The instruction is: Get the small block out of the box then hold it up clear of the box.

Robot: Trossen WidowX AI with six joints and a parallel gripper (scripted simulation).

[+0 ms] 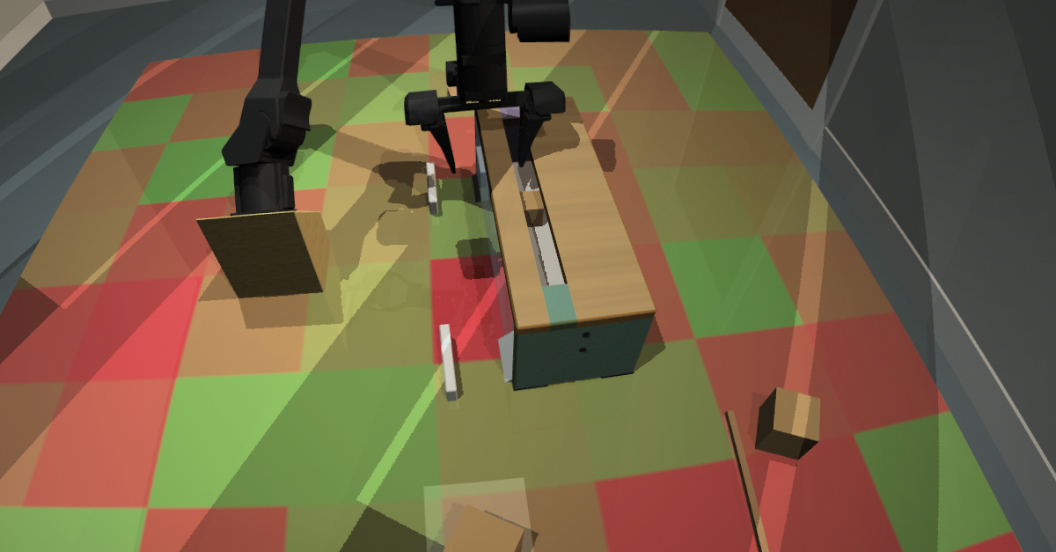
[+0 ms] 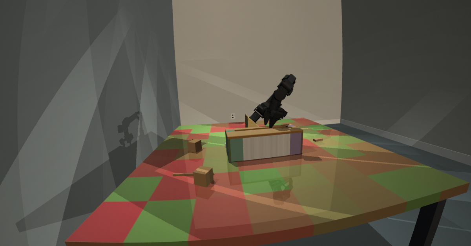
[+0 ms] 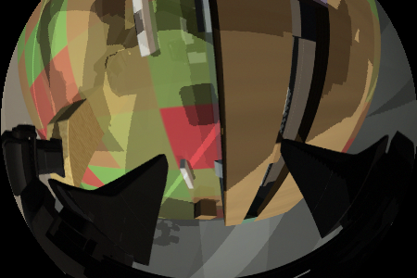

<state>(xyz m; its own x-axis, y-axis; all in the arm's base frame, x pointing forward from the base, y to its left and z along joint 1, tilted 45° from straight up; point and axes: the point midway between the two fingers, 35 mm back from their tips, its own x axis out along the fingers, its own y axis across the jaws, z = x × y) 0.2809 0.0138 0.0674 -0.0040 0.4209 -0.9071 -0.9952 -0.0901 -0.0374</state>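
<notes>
The tan block lies 5 cm ahead of my gripper tip, 4 cm below it and 3 cm to the right of it. Round my gripper tip: thin stick 38 cm to the right, 26 cm ahead, 12 cm below.
</notes>
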